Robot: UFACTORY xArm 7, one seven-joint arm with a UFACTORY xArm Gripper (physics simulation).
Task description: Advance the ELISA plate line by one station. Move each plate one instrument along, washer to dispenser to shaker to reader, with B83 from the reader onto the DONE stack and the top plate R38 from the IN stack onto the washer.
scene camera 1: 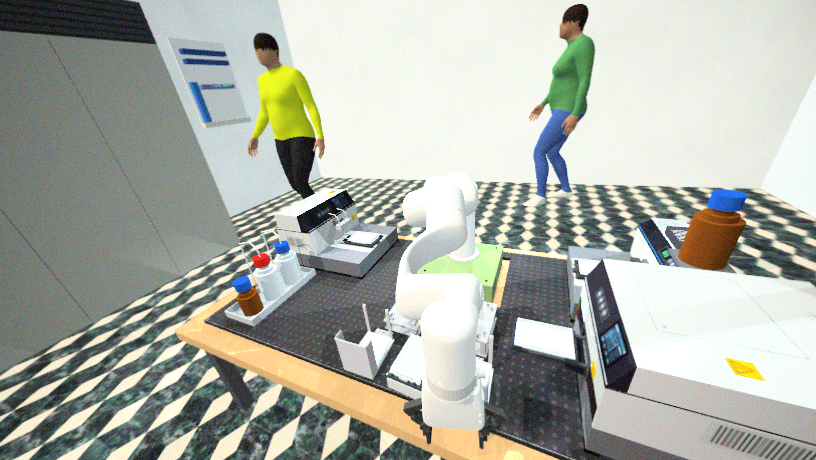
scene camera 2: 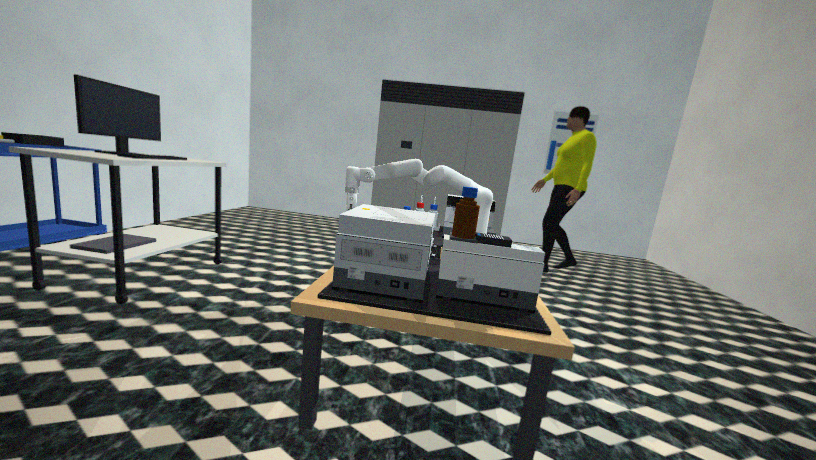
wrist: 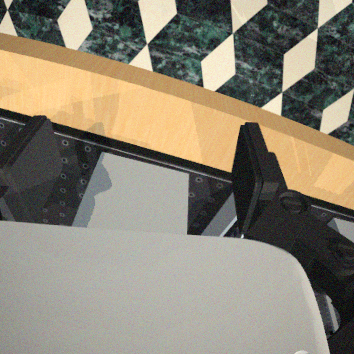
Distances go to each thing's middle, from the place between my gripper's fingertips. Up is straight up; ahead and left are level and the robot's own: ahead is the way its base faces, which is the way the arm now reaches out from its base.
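Brown bottle (scene camera 1: 712,235): my hand 49 cm to the right of it, 58 cm past it, 19 cm below it.
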